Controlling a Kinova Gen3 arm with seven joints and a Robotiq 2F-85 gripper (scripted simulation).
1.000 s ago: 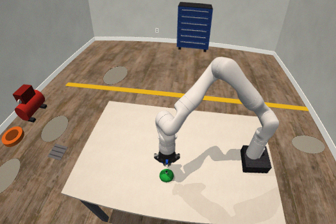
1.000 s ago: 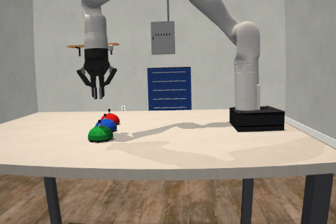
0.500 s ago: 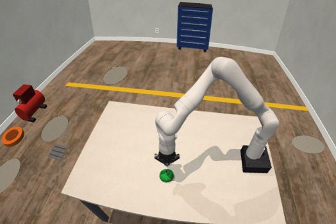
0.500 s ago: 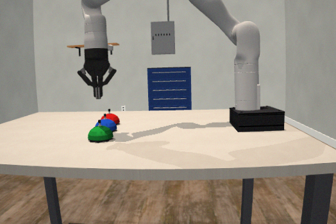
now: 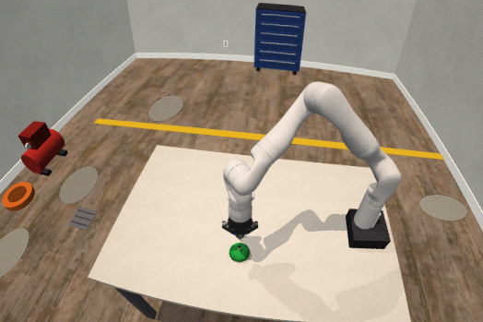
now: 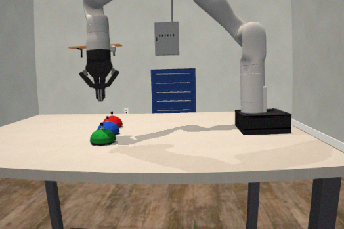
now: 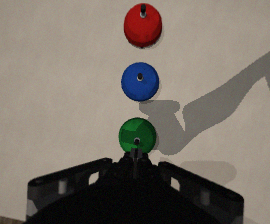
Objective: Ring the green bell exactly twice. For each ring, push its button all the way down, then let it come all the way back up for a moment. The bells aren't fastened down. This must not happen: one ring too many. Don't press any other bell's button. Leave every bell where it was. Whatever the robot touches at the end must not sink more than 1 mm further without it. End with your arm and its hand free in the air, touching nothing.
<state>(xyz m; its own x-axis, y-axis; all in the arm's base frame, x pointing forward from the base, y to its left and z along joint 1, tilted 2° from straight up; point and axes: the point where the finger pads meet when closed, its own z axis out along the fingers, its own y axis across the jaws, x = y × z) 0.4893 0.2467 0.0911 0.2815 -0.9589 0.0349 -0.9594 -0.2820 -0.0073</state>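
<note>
Now: the green bell 11 cm below my hand. Round my hand: red bell: 7 cm ahead, 23 cm to the right, 11 cm below; then blue bell: 4 cm ahead, 11 cm to the right, 11 cm below.
</note>
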